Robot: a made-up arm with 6 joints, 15 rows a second.
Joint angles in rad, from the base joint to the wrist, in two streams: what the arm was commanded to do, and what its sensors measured. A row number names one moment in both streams.
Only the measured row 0 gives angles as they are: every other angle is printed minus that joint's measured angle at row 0.
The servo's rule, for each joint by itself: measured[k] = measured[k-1] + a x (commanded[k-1-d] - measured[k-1]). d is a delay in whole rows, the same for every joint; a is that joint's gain. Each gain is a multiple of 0.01, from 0.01 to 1. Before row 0 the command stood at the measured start. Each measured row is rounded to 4 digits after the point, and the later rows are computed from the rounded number. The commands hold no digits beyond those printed.
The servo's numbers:
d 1
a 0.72 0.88 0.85 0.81 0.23 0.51
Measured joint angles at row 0:
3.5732, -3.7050, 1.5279, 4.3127, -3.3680, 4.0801
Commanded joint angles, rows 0 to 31:
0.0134, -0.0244, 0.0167, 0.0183, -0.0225, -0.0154
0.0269, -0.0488, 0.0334, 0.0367, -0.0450, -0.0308
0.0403, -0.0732, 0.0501, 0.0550, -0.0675, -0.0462
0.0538, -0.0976, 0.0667, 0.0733, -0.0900, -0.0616
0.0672, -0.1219, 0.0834, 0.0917, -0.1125, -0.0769
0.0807, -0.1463, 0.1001, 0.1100, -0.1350, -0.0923
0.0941, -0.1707, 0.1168, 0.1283, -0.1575, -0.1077
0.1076, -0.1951, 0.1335, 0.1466, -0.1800, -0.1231
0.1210, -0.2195, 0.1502, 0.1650, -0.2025, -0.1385
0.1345, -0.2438, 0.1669, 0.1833, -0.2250, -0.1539
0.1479, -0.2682, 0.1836, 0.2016, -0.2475, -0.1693
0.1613, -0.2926, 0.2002, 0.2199, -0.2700, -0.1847
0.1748, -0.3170, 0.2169, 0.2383, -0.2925, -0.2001
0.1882, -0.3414, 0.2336, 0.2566, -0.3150, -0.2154
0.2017, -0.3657, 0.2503, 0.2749, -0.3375, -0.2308
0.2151, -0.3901, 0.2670, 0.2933, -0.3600, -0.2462
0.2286, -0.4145, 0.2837, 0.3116, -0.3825, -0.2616
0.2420, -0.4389, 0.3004, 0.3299, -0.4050, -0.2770
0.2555, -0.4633, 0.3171, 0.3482, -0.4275, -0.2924
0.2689, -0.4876, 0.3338, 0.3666, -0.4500, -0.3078
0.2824, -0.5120, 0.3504, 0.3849, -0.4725, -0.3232
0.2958, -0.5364, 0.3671, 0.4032, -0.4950, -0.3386
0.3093, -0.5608, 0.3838, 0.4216, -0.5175, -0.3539
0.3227, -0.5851, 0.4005, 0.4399, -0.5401, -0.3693
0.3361, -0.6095, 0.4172, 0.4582, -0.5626, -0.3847
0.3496, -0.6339, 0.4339, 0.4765, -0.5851, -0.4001
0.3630, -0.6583, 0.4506, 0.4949, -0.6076, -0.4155
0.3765, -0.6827, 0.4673, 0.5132, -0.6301, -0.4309
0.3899, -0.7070, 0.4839, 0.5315, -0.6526, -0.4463
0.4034, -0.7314, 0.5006, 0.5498, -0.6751, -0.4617
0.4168, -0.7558, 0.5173, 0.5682, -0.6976, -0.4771
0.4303, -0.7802, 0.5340, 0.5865, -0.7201, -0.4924
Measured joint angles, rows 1 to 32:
0.0000, 0.0000, 0.0000, 0.0000, 0.0000, 0.0000
0.0096, -0.0215, 0.0142, 0.0148, -0.0052, -0.0079
0.0221, -0.0455, 0.0305, 0.0325, -0.0144, -0.0196
0.0352, -0.0699, 0.0472, 0.0507, -0.0266, -0.0332
0.0486, -0.0943, 0.0638, 0.0690, -0.0412, -0.0477
0.0620, -0.1186, 0.0805, 0.0874, -0.0576, -0.0626
0.0755, -0.1430, 0.0972, 0.1057, -0.0754, -0.0777
0.0889, -0.1674, 0.1139, 0.1240, -0.0943, -0.0930
0.1024, -0.1918, 0.1306, 0.1423, -0.1140, -0.1084
0.1158, -0.2162, 0.1473, 0.1607, -0.1344, -0.1238
0.1293, -0.2405, 0.1640, 0.1790, -0.1552, -0.1392
0.1427, -0.2649, 0.1807, 0.1973, -0.1764, -0.1546
0.1561, -0.2893, 0.1973, 0.2156, -0.1979, -0.1700
0.1696, -0.3137, 0.2140, 0.2340, -0.2197, -0.1854
0.1830, -0.3381, 0.2307, 0.2523, -0.2416, -0.2007
0.1965, -0.3624, 0.2474, 0.2706, -0.2637, -0.2161
0.2099, -0.3868, 0.2641, 0.2890, -0.2858, -0.2315
0.2234, -0.4112, 0.2808, 0.3073, -0.3080, -0.2469
0.2368, -0.4356, 0.2975, 0.3256, -0.3303, -0.2623
0.2503, -0.4600, 0.3142, 0.3439, -0.3527, -0.2777
0.2637, -0.4843, 0.3309, 0.3623, -0.3751, -0.2931
0.2772, -0.5087, 0.3475, 0.3806, -0.3975, -0.3085
0.2906, -0.5331, 0.3642, 0.3989, -0.4199, -0.3239
0.3041, -0.5575, 0.3809, 0.4173, -0.4423, -0.3392
0.3175, -0.5818, 0.3976, 0.4356, -0.4648, -0.3546
0.3309, -0.6062, 0.4143, 0.4539, -0.4873, -0.3700
0.3444, -0.6306, 0.4310, 0.4722, -0.5098, -0.3854
0.3578, -0.6550, 0.4477, 0.4906, -0.5323, -0.4008
0.3713, -0.6794, 0.4644, 0.5089, -0.5548, -0.4162
0.3847, -0.7037, 0.4810, 0.5272, -0.5773, -0.4316
0.3982, -0.7281, 0.4977, 0.5455, -0.5998, -0.4470
0.4116, -0.7525, 0.5144, 0.5639, -0.6223, -0.4624

